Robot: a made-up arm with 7 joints.
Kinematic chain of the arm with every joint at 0, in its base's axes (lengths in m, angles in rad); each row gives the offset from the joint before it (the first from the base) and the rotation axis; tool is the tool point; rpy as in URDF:
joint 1: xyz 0 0 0 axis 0.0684 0.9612 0.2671
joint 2: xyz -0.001 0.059 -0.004 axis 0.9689 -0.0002 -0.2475
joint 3: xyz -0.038 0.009 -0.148 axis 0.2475 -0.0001 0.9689
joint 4: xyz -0.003 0 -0.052 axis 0.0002 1 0
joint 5: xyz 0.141 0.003 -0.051 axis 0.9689 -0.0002 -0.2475
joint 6: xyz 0.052 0 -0.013 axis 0.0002 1 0
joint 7: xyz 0.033 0 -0.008 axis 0.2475 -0.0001 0.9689
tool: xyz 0 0 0 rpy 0 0.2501 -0.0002
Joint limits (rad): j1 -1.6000..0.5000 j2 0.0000..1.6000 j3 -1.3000..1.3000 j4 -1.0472..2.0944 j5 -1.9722..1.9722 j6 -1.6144..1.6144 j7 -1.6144..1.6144
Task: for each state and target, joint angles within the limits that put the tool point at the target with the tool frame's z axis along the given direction. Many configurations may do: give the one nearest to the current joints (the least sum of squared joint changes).
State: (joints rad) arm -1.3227 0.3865 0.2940 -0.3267 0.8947 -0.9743 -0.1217
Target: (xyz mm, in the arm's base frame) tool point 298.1 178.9 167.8 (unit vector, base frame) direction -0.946 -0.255 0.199
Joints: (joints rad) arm -1.5897 0.2810 0.7774 0.0868 0.2238 -0.2292 -0.1217
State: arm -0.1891 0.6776 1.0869 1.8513 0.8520 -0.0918 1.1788
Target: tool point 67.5 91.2 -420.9 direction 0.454 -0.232 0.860
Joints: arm -0.3982 0.1631 0.8708 1.7256 1.1683 -1.0156 1.1788
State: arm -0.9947 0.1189 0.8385 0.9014 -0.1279 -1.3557 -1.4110
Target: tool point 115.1 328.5 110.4 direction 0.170 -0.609 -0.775
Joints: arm -1.2787 0.9055 1.1376 0.0898 -0.8539 -1.6144 -1.4107
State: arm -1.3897 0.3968 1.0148 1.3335 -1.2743 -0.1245 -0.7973
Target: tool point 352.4 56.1 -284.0 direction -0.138 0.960 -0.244
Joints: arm -1.1639 0.1769 0.9251 1.6544 -1.1800 0.0210 -0.7973
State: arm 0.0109 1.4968 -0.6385 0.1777 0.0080 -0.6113 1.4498
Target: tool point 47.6 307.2 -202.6 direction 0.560 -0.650 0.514
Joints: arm 0.4936 1.6000 -0.5901 0.0741 -0.7847 -0.4945 1.4498
